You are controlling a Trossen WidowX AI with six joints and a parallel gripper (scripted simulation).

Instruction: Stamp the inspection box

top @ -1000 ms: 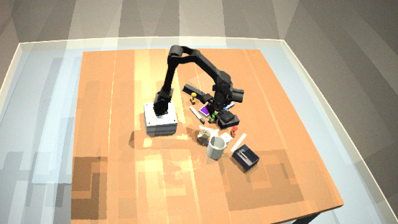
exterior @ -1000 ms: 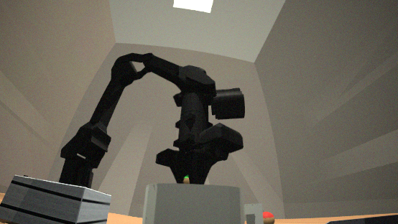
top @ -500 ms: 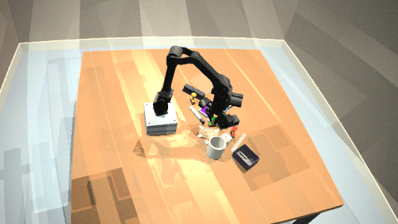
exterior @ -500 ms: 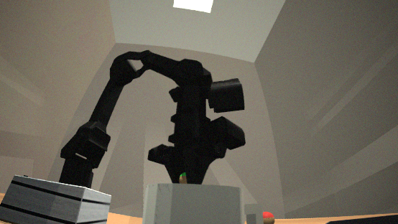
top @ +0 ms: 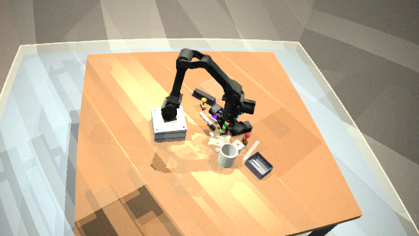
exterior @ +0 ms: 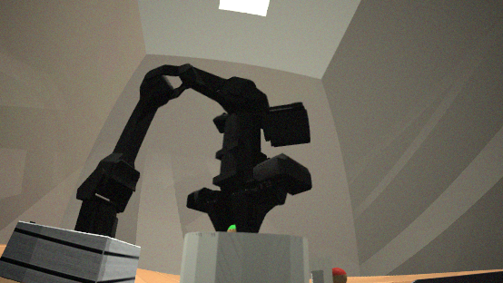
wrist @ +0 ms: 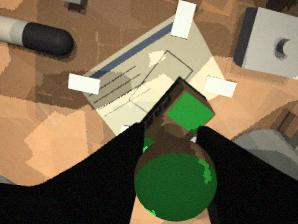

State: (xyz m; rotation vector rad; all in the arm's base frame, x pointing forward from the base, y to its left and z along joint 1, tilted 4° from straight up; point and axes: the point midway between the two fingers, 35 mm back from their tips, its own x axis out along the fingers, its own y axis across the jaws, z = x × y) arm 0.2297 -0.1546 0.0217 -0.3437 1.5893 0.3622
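My gripper tip is now 10 mm past the card, 10 mm to the right of it and 80 mm above it. From my gripper tip the other things lie so: green-knobbed stamp right at my gripper tip; then grey cup 10 mm behind, 110 mm to the right, 50 mm below; then grey block 70 mm ahead, 50 mm to the right, 60 mm below.
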